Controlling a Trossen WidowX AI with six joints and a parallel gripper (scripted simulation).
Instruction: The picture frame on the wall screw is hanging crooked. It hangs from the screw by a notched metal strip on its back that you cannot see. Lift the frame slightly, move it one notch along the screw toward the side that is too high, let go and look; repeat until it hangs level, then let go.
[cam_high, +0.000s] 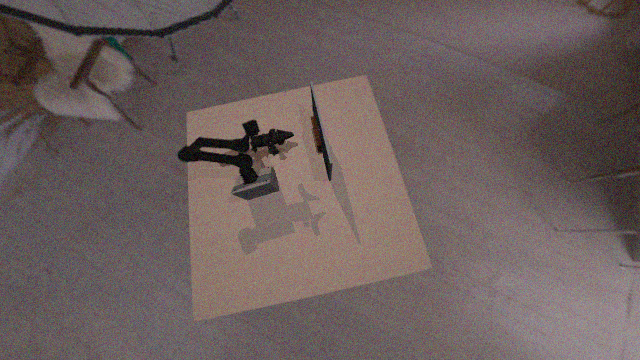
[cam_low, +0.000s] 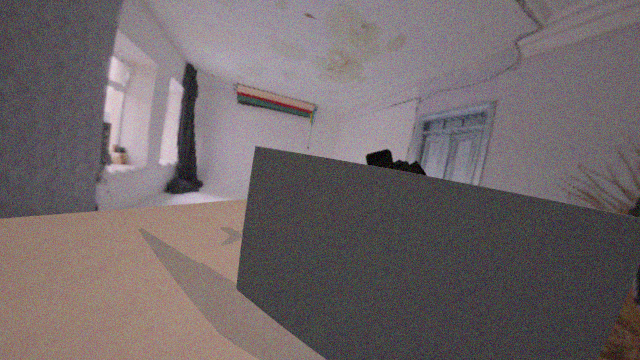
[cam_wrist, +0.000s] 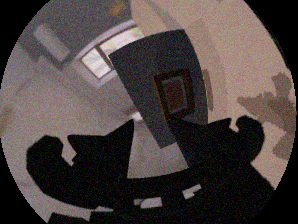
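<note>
Now: the picture frame 13 cm ahead of my gripper tip, 3 cm to the left of it and 11 cm below it. The rest, counted from my gripper tip: wall panel (14 cm ahead, 3 cm to the left, 11 cm below).
</note>
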